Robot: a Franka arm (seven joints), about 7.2 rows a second.
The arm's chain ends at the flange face. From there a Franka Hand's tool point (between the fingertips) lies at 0.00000 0.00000 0.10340 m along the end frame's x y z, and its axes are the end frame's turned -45 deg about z.
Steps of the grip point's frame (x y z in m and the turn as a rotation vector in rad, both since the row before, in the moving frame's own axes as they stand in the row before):
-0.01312 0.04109 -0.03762 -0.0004 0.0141 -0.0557
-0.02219 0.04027 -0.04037 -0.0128 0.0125 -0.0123
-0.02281 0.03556 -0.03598 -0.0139 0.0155 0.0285
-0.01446 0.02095 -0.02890 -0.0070 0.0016 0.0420
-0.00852 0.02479 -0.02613 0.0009 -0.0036 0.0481
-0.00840 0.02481 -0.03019 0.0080 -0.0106 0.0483
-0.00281 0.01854 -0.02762 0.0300 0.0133 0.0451
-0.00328 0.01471 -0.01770 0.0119 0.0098 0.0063
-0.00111 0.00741 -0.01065 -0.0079 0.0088 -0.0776
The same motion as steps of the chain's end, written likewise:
0.01875 0.03936 -0.03761 0.0097 0.0103 -0.0557
0.01093 0.04416 -0.04035 -0.0002 0.0179 -0.0123
0.00686 0.04136 -0.03596 0.0011 0.0208 0.0285
0.00397 0.02463 -0.02890 -0.0038 0.0061 0.0420
0.01184 0.02336 -0.02613 -0.0019 -0.0032 0.0481
0.01297 0.02333 -0.03018 -0.0018 -0.0132 0.0483
0.01227 0.01829 -0.02756 0.0306 -0.0118 0.0451
0.00823 0.01431 -0.01769 0.0153 -0.0015 0.0063
0.00324 0.00614 -0.01064 0.0006 0.0118 -0.0776

